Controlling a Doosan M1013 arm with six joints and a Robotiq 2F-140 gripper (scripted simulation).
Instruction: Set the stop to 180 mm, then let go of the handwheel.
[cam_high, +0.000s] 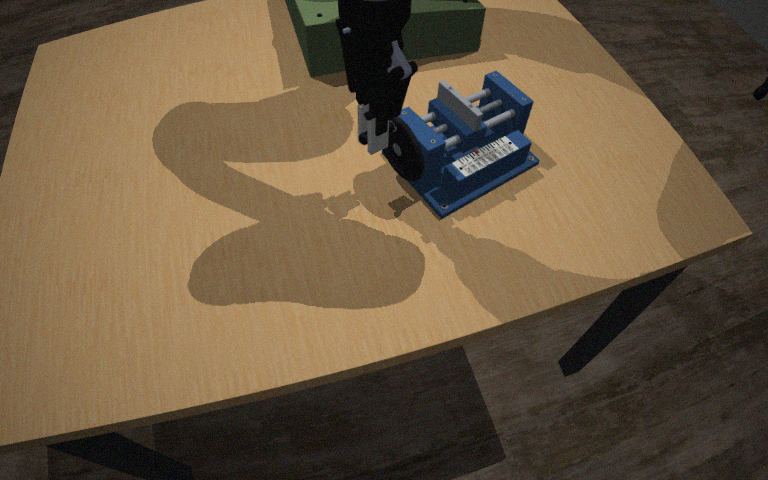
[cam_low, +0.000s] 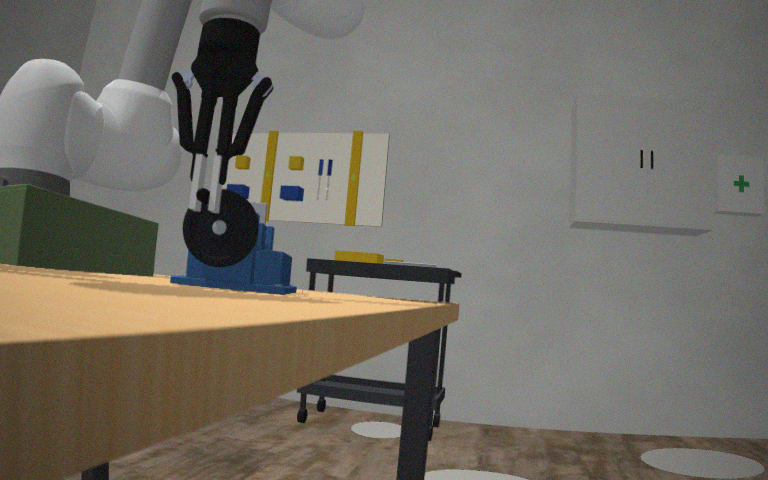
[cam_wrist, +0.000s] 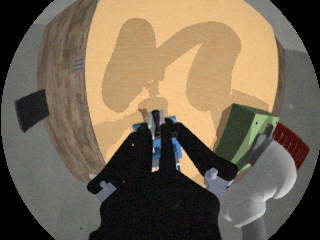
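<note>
Right now the stop plate is 14 cm to the left of my hand and 3 cm below it. Round my hand: handwheel (2 cm to the left, 2 cm below).
</note>
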